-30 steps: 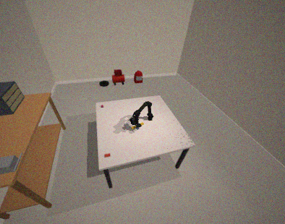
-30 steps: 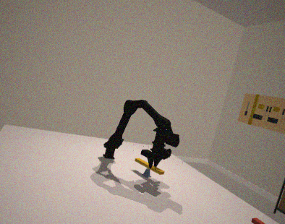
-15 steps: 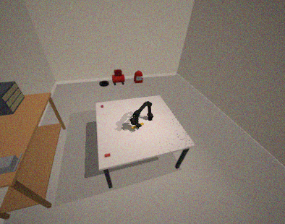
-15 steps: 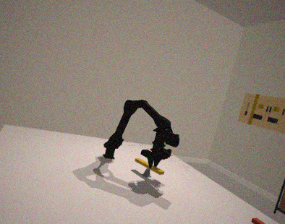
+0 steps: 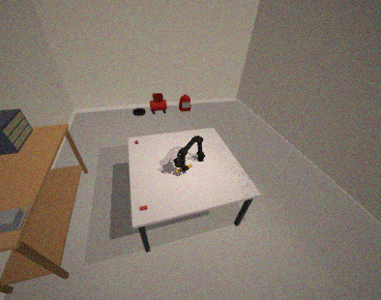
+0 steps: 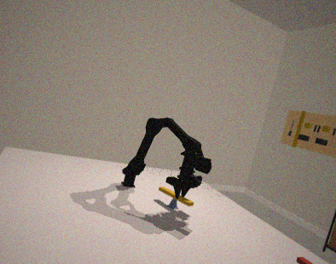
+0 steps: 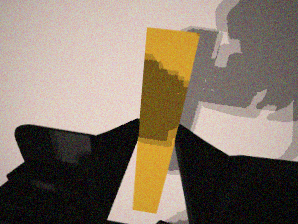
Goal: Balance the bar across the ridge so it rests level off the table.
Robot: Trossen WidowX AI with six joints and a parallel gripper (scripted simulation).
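My gripper tip is now 30 mm past the yellow bar and 10 mm to the left of it.
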